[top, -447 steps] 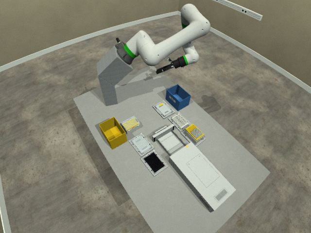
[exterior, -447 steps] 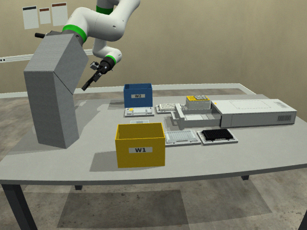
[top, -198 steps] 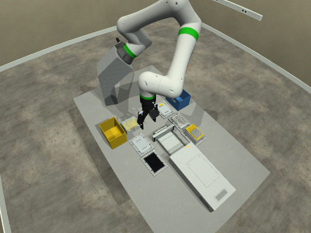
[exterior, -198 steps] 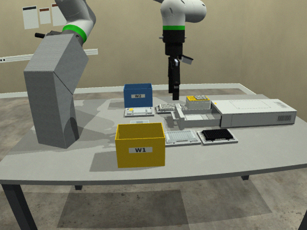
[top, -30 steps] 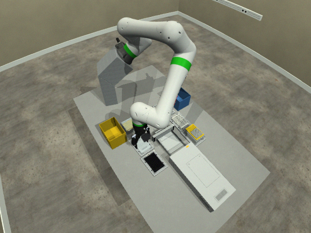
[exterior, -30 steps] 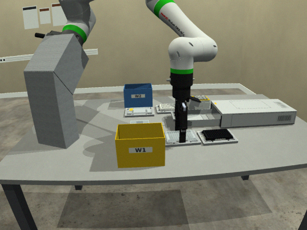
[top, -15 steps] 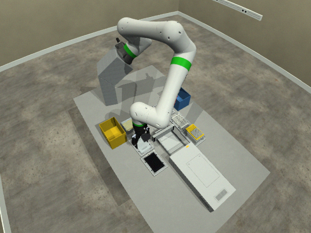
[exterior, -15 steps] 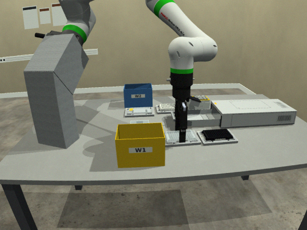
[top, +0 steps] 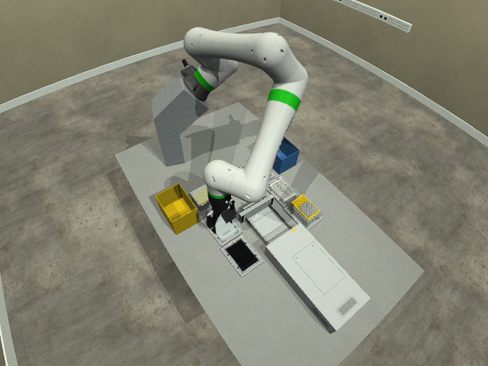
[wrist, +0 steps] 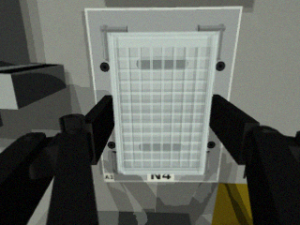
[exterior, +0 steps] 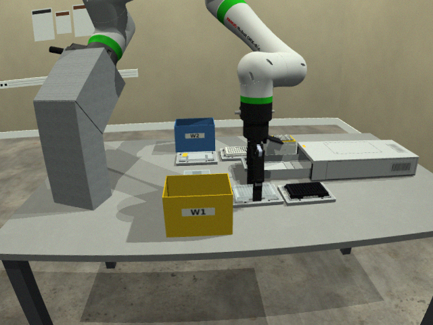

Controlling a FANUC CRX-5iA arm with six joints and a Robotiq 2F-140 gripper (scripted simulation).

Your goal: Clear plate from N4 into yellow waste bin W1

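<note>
Now: the nest N4 30 mm below my hand. Also, from my hand: clear plate (20 mm below); black plate (170 mm ahead, 20 mm to the left, 20 mm below); yellow bin W1 (160 mm behind, 160 mm to the right).
</note>
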